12 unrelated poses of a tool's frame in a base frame.
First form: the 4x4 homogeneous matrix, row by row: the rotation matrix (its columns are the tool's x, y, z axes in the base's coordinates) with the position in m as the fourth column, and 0 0 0 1 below. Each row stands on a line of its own.
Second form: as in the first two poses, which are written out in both.
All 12 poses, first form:
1:
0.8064 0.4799 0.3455 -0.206
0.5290 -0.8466 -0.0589 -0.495
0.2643 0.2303 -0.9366 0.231
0 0 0 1
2:
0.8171 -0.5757 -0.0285 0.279
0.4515 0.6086 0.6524 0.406
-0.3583 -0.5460 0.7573 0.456
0 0 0 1
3:
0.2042 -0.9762 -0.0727 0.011
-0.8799 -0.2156 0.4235 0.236
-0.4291 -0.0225 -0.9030 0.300
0 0 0 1
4:
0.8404 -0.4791 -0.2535 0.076
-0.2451 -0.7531 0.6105 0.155
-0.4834 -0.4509 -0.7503 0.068
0 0 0 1
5:
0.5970 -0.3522 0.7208 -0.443
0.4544 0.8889 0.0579 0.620
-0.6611 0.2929 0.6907 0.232
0 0 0 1
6:
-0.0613 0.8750 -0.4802 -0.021
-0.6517 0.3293 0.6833 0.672
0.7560 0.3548 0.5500 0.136
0 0 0 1
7:
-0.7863 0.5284 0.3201 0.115
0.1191 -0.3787 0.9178 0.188
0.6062 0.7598 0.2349 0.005
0 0 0 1
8:
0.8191 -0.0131 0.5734 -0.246
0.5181 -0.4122 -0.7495 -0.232
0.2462 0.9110 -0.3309 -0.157
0 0 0 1
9:
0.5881 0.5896 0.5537 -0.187
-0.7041 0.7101 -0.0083 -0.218
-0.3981 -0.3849 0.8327 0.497
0 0 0 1
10:
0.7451 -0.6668 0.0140 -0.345
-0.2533 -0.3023 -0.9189 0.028
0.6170 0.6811 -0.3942 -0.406
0 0 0 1
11:
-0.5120 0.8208 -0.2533 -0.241
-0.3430 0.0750 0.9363 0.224
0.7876 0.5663 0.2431 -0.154
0 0 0 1
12:
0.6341 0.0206 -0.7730 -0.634
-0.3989 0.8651 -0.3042 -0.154
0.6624 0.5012 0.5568 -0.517
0 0 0 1
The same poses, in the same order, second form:
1: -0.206 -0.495 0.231 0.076 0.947 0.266 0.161
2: 0.279 0.406 0.456 0.892 -0.336 0.092 0.288
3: 0.011 0.236 0.300 0.146 -0.762 0.609 0.165
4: 0.076 0.155 0.068 0.290 -0.914 0.198 0.201
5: -0.443 0.620 0.232 0.891 0.066 0.388 0.226
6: -0.021 0.672 0.136 0.674 -0.122 -0.458 -0.566
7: 0.115 0.188 0.005 0.132 -0.299 -0.541 -0.775
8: -0.246 -0.232 -0.157 0.519 0.800 0.158 0.256
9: -0.187 -0.218 0.497 0.885 -0.106 0.269 -0.366
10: -0.345 0.028 -0.406 0.512 0.781 -0.294 0.202
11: -0.241 0.224 -0.154 0.449 -0.206 -0.580 -0.648
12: -0.634 -0.154 -0.517 0.874 0.230 -0.411 -0.120
